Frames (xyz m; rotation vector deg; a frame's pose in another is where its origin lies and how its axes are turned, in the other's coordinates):
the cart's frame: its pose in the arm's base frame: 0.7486 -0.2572 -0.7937 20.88 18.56 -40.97
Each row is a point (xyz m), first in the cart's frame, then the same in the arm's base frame.
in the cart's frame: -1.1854 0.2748 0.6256
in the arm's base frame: 0.1960 0.3459 0.3031
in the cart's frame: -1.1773 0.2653 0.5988
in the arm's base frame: 0.1909 0.3461 0.2740
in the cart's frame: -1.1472 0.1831 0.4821
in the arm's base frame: 0.1371 0.3216 0.1407
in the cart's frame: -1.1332 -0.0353 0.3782
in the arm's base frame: -0.0194 0.2058 -0.0036
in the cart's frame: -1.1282 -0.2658 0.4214
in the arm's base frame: -0.1666 0.0236 -0.0161
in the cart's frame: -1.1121 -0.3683 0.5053
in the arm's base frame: -0.2116 -0.0931 0.0302
